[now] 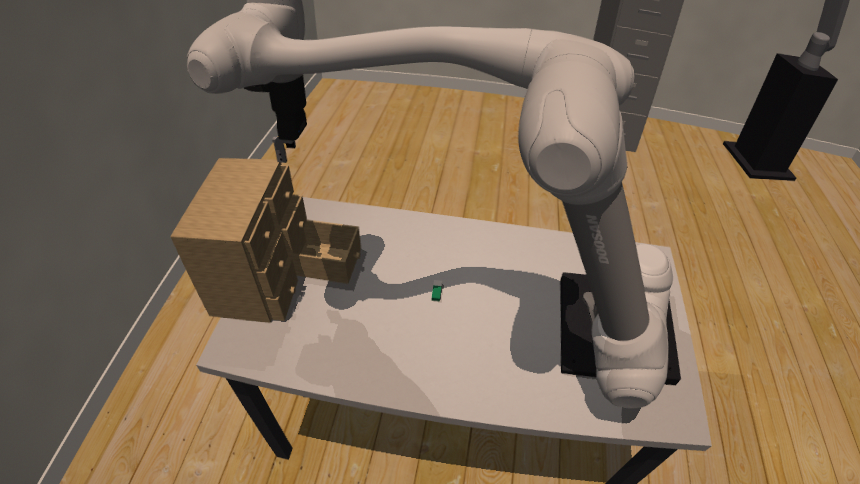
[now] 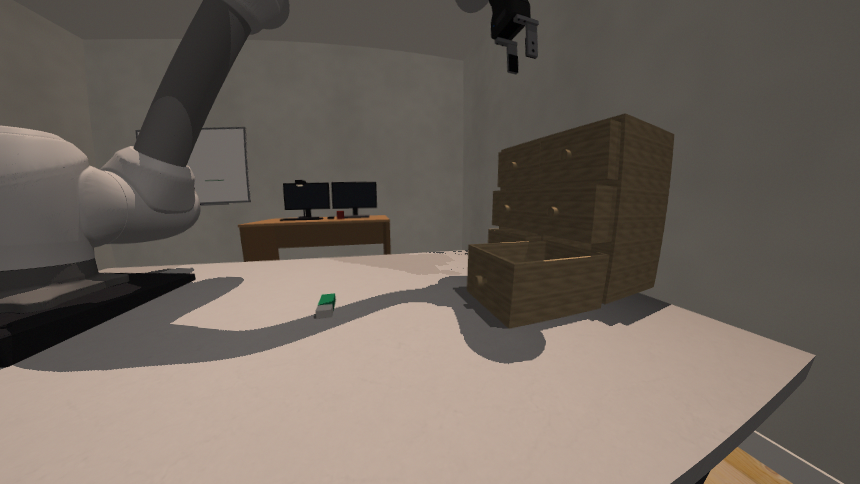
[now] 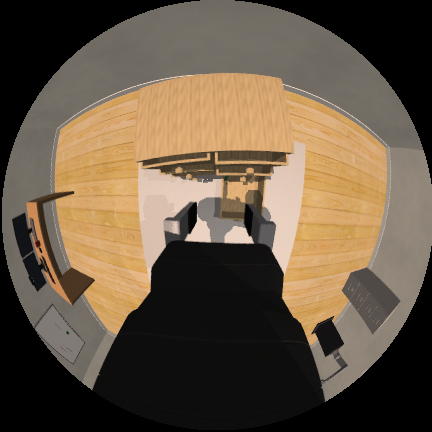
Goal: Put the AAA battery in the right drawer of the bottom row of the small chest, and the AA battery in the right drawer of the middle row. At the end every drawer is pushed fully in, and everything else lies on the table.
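Places are measured from the arm's base along level axes (x ahead, y left, z up), in metres.
Pixels of known places: gripper, between the fingertips: (image 1: 286,154) (image 2: 521,65) (image 3: 220,212); arm's base, origin of its link: (image 2: 33,295).
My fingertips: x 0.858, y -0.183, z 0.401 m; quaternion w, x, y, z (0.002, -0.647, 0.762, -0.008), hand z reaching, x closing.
For each thing: its top centre in the pictures, then the offset to it from my fingertips. Level surfaces: height alone.
- small wooden chest, centre of its top: (image 3: 209,106) (image 1: 228,195) (image 2: 575,142) 0.177 m ahead, 0.003 m right, 0.122 m down
- dark green thing, centre of its top: (image 3: 227,174) 0.034 m ahead, 0.027 m right, 0.423 m down
- middle right drawer, centre of its top: (image 2: 587,188) (image 1: 267,209) 0.113 m ahead, 0.074 m right, 0.235 m down
- small green block with a grey end, centre of its top: (image 2: 326,301) (image 1: 436,289) 0.360 m back, 0.048 m left, 0.423 m down
- table, height of its surface: 0.436 m down
The small wooden chest (image 1: 210,276) (image 2: 643,198) (image 3: 215,115) stands at the table's far end. Its bottom right drawer (image 1: 327,269) (image 2: 556,288) (image 3: 234,209) is pulled far out. A sliver of a dark green thing (image 3: 226,178) shows at its back left; which battery it is I cannot tell. The middle right drawer (image 1: 294,231) (image 2: 544,213) sticks out a little, as do other drawers. My gripper (image 1: 285,154) (image 2: 522,63) (image 3: 220,212) is open and empty, pointing down, high above and in front of the chest. No second battery shows clearly.
A small green block with a grey end (image 1: 436,292) (image 2: 326,304) lies mid-table. The robot's black base plate (image 1: 574,349) (image 2: 120,300) is at the other end of the table (image 1: 385,385) (image 2: 361,421). A wall rises behind the chest.
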